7 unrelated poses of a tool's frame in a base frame.
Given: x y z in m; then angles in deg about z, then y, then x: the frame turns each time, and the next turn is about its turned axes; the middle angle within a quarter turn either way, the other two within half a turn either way.
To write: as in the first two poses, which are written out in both.
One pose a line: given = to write
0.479 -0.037 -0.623 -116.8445 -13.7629 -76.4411 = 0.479 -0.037 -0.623 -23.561 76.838 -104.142
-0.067 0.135 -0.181 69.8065 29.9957 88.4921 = -0.067 0.135 -0.181 -19.440 88.694 59.996
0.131 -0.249 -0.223 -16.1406 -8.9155 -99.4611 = 0.131 -0.249 -0.223 72.380 99.346 -99.036
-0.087 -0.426 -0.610 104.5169 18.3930 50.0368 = -0.087 -0.426 -0.610 29.328 52.448 66.547
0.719 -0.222 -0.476 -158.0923 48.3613 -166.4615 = 0.719 -0.222 -0.476 4.049 130.238 -11.757
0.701 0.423 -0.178 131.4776 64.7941 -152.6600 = 0.701 0.423 -0.178 -78.267 112.228 -12.198
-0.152 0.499 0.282 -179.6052 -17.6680 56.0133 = -0.152 0.499 0.282 78.831 57.816 111.014
